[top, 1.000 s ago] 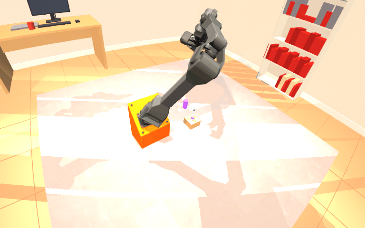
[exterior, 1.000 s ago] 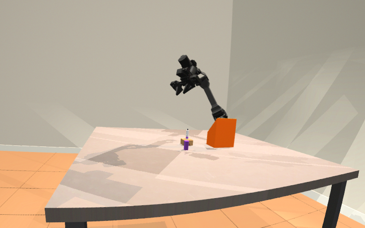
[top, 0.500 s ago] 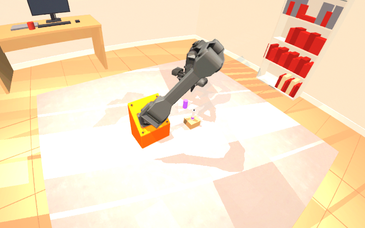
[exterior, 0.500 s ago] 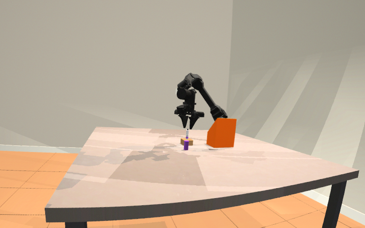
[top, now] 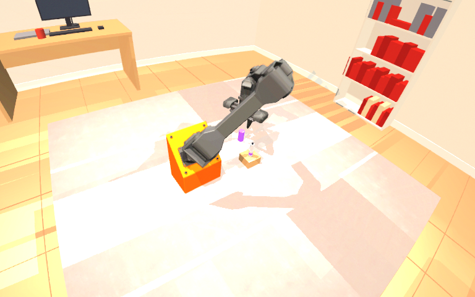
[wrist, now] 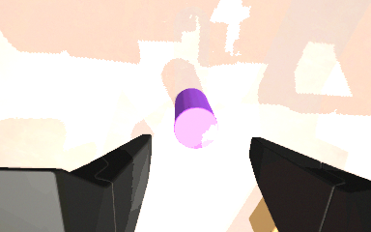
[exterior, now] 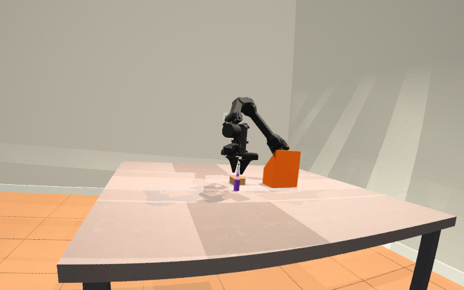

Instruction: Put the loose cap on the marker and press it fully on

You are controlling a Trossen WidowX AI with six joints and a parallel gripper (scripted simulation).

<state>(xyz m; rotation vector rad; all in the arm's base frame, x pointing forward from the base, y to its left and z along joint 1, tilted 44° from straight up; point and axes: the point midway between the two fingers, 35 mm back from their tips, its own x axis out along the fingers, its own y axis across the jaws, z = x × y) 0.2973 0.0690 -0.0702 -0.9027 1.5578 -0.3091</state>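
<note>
Right now the purple cap is 50 mm below my gripper tip. From my gripper tip the other things lie so: tan holder block (50 mm behind, 130 mm to the right, 60 mm below).
</note>
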